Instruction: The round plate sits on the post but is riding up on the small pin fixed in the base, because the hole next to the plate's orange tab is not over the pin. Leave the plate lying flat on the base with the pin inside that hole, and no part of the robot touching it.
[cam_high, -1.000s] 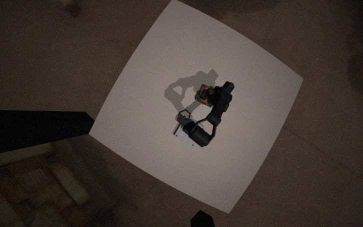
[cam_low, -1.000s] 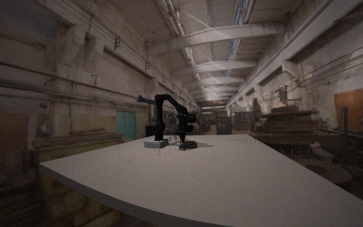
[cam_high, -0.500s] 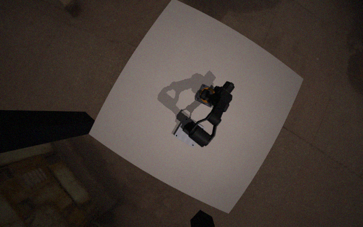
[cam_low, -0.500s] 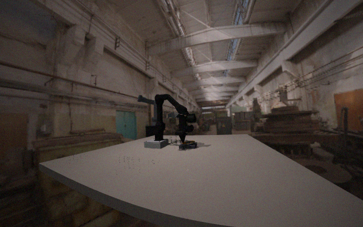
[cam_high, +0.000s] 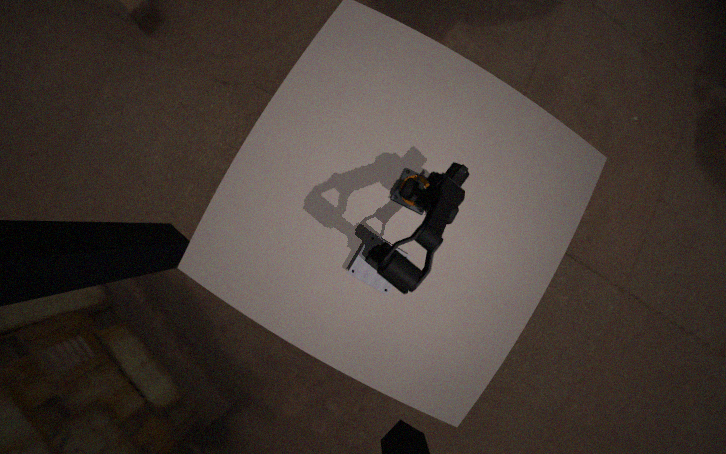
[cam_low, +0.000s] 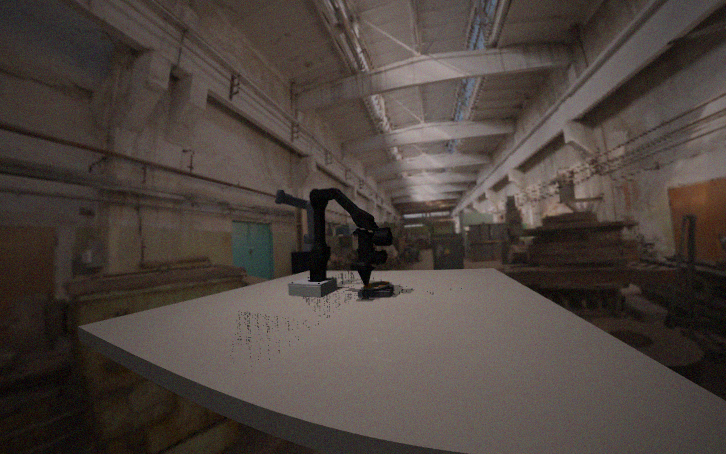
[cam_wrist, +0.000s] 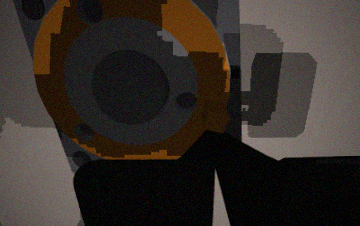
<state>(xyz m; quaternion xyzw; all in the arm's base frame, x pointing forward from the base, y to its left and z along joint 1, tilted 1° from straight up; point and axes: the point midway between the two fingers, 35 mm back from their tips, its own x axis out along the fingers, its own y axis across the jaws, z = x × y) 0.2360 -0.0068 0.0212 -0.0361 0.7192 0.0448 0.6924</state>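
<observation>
Now: the plate 20 mm to the left of my gripper tip and 20 mm ahead of it. The rest, counted from my gripper tip: base 50 mm to the left, 20 mm below, 20 mm ahead.
</observation>
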